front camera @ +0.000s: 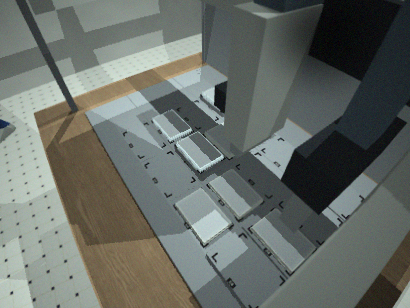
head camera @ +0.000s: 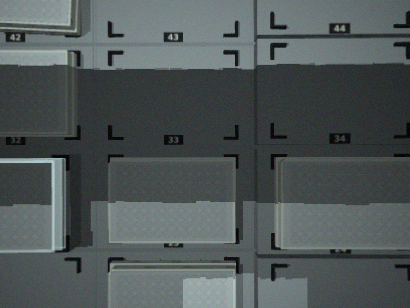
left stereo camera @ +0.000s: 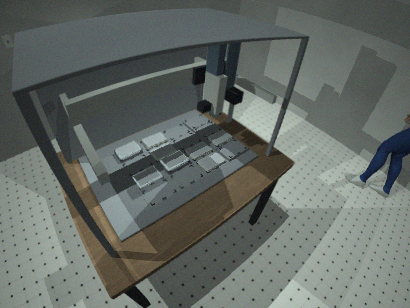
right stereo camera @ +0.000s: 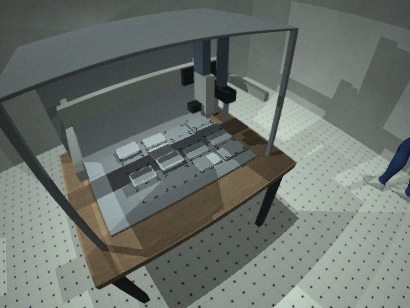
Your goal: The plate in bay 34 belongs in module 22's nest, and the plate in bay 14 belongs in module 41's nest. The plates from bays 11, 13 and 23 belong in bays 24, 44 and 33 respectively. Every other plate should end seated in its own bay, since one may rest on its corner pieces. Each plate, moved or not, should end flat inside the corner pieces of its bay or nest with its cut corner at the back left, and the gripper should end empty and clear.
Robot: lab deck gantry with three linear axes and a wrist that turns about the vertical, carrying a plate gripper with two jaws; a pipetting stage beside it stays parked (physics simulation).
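Frame: origin at the robot's base, x back, y left, z down, level; millimetres.
Seen in the pictures: gripper, fingertip midpoint: (front camera: 302,210) (left stereo camera: 223,118) (right stereo camera: 220,117); robot's base, origin of the base link: (front camera: 124,134) (left stereo camera: 152,204) (right stereo camera: 144,202).
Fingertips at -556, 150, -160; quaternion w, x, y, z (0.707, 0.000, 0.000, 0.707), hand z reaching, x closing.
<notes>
Pixels of each thing's top centre, then the offset from my fingertips to it, as dx, dy, dz. "pt": a spot on its surface instead.
- bay 23, surface spot: (head camera: 172,200) (front camera: 235,190) pt +163, +0, +146
- bay 13, surface spot: (head camera: 172,287) (front camera: 210,208) pt +163, -84, +146
My gripper (left stereo camera: 229,114) (right stereo camera: 225,112) is raised at the deck's right side, with no plate below its body; it looks open, though its fingers are hard to see. One plate (front camera: 282,240) (head camera: 345,205) lies in bay 24. Plates lie in bay 23 (front camera: 235,192) (head camera: 172,200) and bay 13 (front camera: 202,215) (head camera: 172,287). A plate (front camera: 199,150) (head camera: 25,225) is in module 22's nest, another plate (left stereo camera: 128,150) in module 41's. Other plates stand in bays 21 (front camera: 171,124), 32 (head camera: 30,100) and 42 (left stereo camera: 155,140). Bays 33, 34, 43, 44 and 14 show no plate where visible.
The parked pipetting stage (front camera: 265,80) (left stereo camera: 214,95) hangs left of the gripper and hides part of the back bays in the front view. Frame posts (left stereo camera: 287,97) (right stereo camera: 284,95) stand at the table corners. Hard shadows cross the deck. A person's blue legs (left stereo camera: 387,160) show beyond the table.
</notes>
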